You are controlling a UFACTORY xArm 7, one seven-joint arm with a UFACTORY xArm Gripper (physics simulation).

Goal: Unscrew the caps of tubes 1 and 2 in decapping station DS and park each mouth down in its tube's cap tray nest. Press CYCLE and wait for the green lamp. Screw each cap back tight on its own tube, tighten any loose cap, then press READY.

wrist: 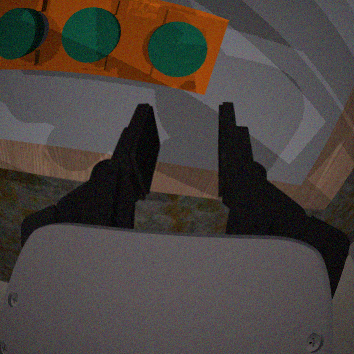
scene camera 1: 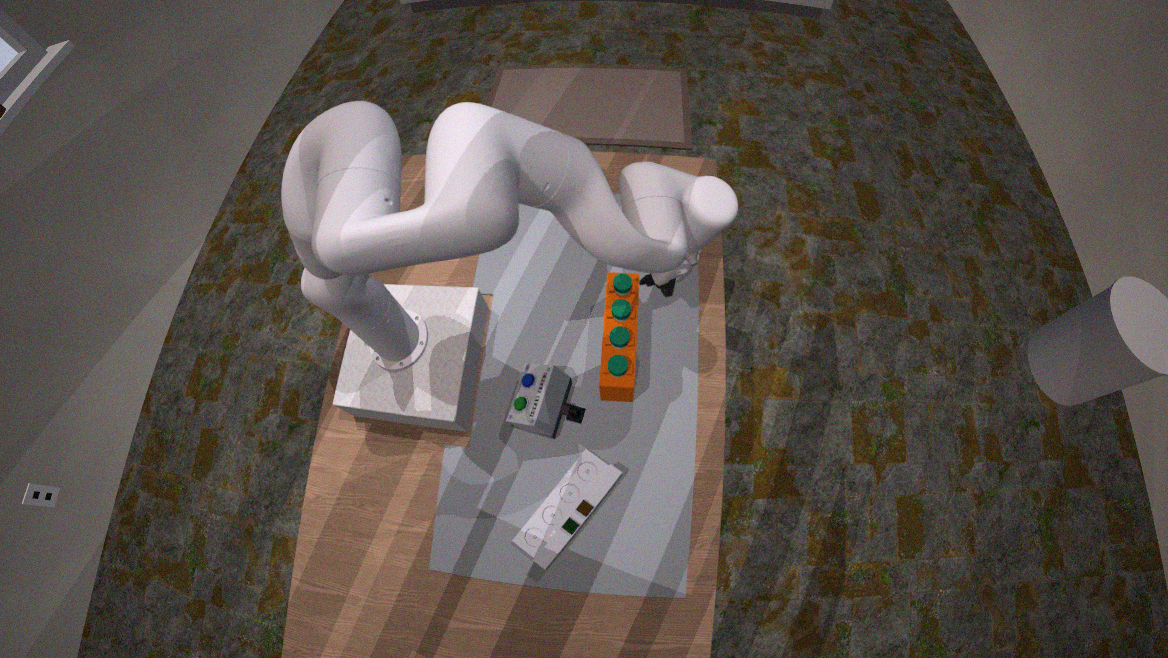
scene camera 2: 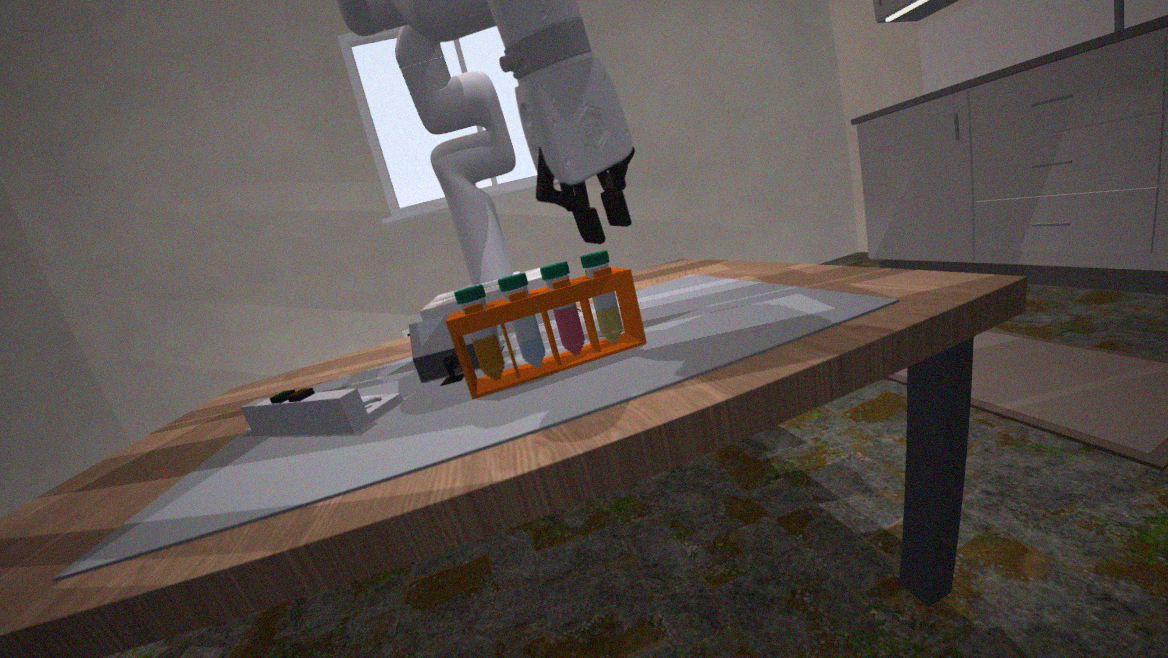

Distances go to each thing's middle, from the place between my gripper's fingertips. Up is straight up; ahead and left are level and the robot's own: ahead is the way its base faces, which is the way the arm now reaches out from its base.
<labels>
Right now the grey control box [scene camera 1: 540, 398] is 13 cm behind my hand, 24 cm to the right of it and 10 cm below it.
</labels>
